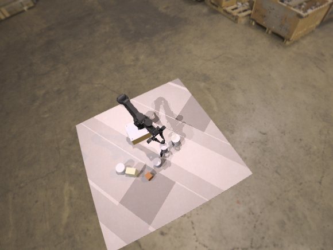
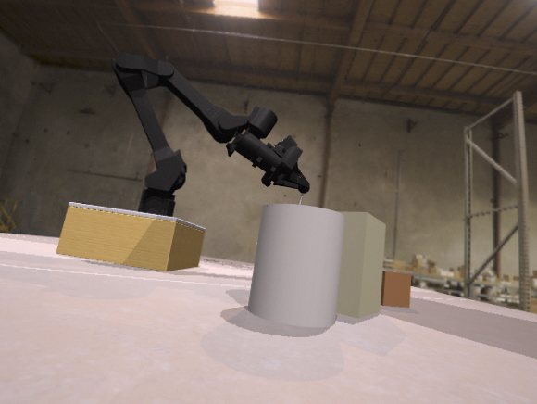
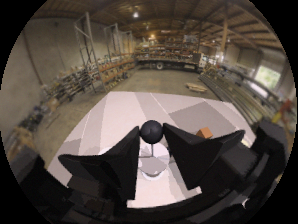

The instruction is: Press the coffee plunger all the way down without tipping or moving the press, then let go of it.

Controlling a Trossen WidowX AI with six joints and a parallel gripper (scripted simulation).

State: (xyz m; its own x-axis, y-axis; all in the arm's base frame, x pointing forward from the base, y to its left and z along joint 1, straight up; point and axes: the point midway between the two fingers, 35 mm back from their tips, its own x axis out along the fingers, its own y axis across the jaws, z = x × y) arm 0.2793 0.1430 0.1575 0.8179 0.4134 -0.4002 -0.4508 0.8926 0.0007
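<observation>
The coffee press lies 12 cm below my gripper tip, 2 cm to the right of it and 1 cm behind it. Also, from my gripper tip: cream box 33 cm to the right, 18 cm below, 9 cm ahead; orange cube 21 cm to the right, 21 cm below, 16 cm ahead.
</observation>
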